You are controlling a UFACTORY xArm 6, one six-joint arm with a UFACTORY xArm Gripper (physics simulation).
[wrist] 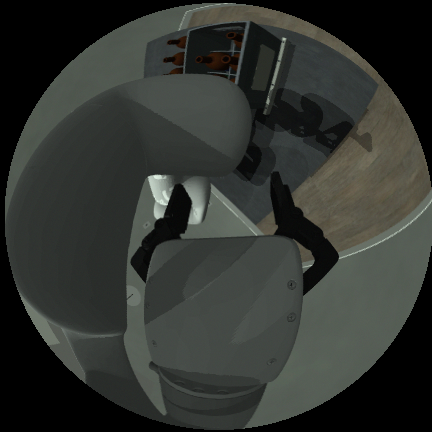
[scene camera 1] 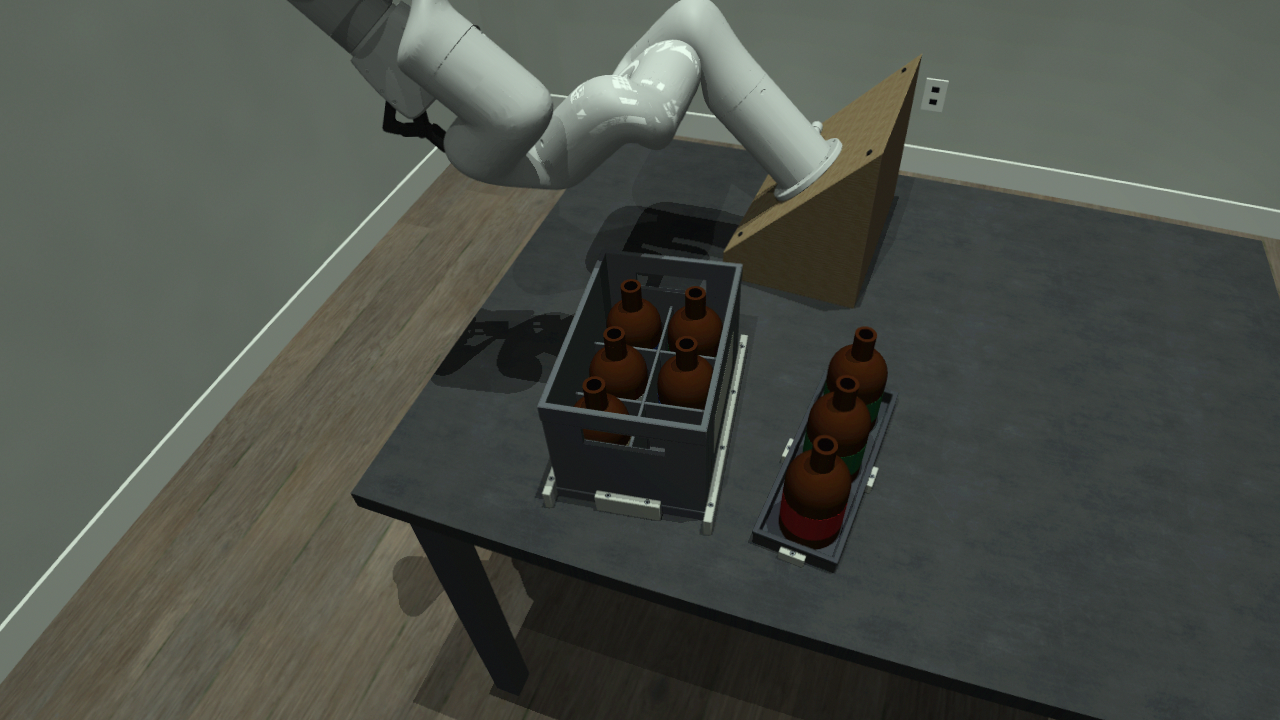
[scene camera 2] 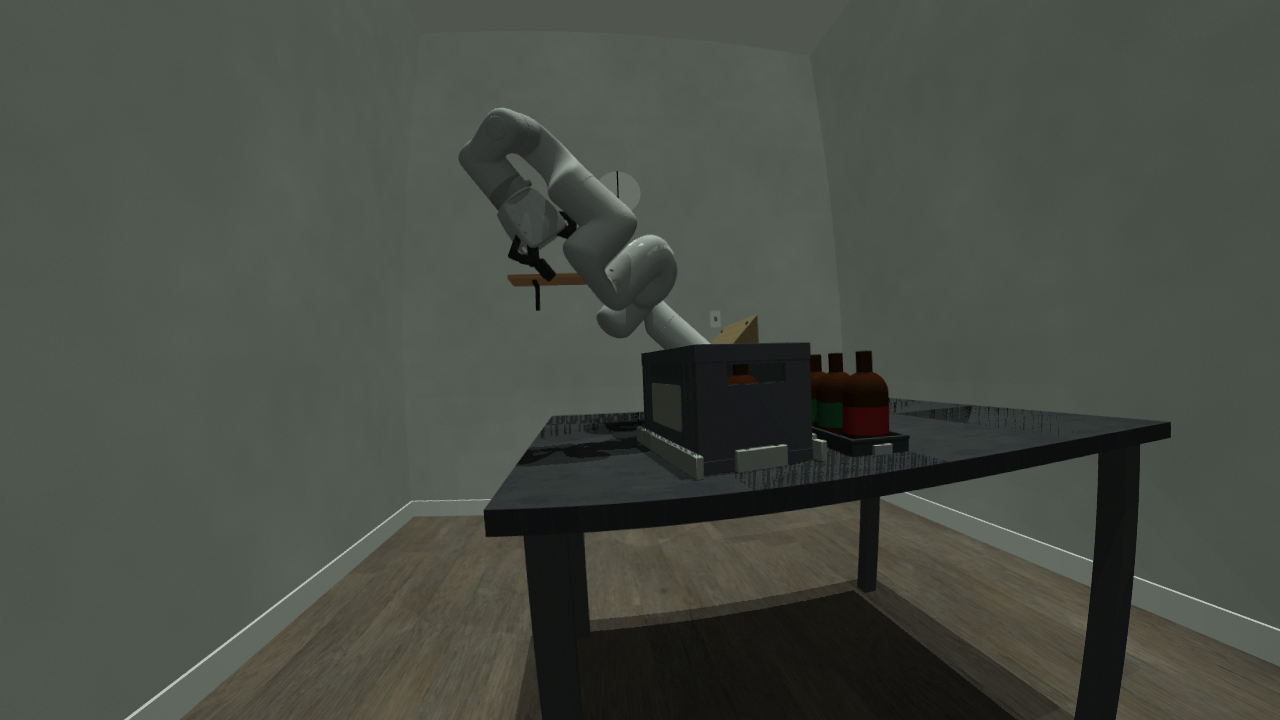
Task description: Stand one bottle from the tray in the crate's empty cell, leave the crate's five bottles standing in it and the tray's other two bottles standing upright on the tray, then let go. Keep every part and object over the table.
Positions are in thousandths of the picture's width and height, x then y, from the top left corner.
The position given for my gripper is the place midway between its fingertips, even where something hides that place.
my gripper: wrist 524, 432; scene camera 1 376, 174; scene camera 2 444, 369
